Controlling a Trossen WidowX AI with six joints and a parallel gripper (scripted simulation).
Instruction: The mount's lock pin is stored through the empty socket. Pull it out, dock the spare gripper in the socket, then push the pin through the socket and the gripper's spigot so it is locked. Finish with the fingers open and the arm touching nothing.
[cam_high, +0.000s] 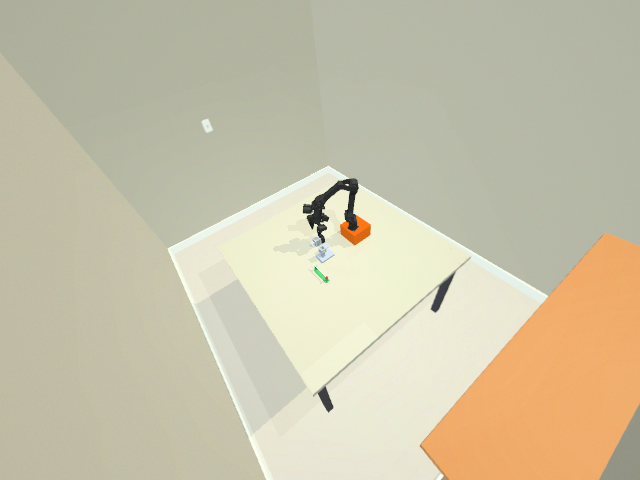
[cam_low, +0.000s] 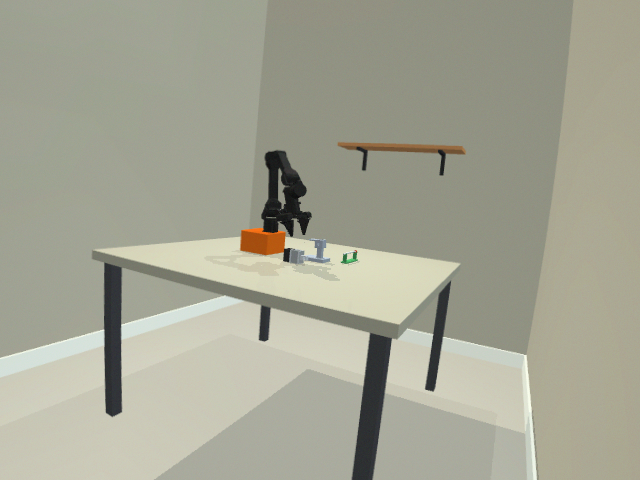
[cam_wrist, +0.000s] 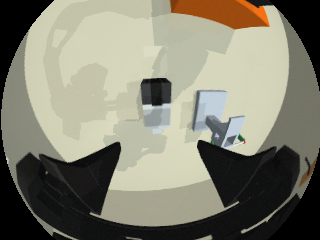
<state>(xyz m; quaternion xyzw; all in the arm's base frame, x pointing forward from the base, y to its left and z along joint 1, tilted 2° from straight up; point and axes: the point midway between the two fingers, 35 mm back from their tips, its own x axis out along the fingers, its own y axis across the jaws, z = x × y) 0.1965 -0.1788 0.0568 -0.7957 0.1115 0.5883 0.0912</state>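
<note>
My gripper tip is 90 mm above the spare gripper. From my gripper tip the other things lie so: grey mount 130 mm to the left, 70 mm below, 60 mm ahead.
</note>
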